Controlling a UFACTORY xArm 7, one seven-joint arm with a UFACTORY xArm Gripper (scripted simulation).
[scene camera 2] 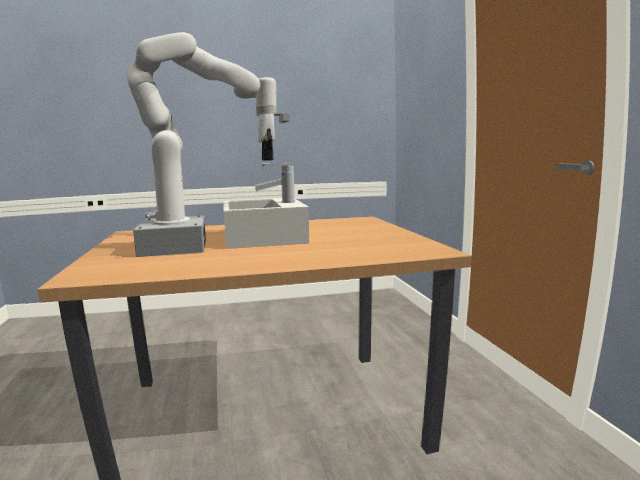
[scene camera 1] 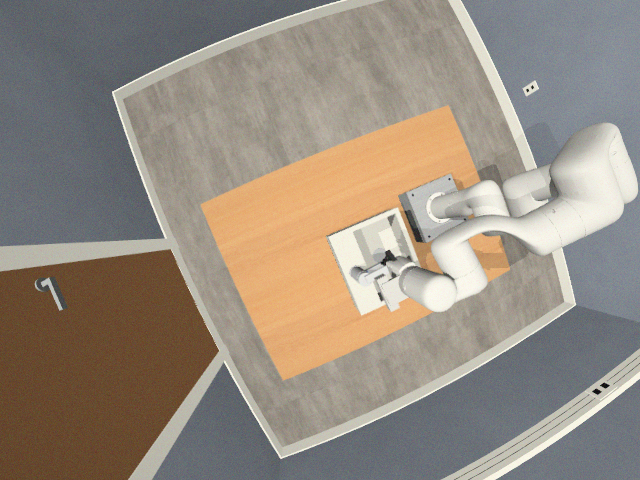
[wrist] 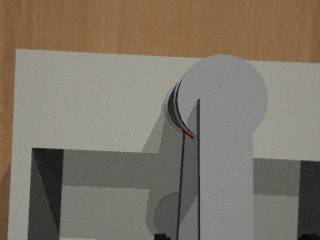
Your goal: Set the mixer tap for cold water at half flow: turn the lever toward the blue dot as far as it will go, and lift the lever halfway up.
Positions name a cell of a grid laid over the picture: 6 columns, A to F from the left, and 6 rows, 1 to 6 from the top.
I see a white sink box (scene camera 1: D3) and a grey mixer tap (wrist: D5).
The white sink box also shows in scene camera 2 (scene camera 2: C3) and in the wrist view (wrist: B4).
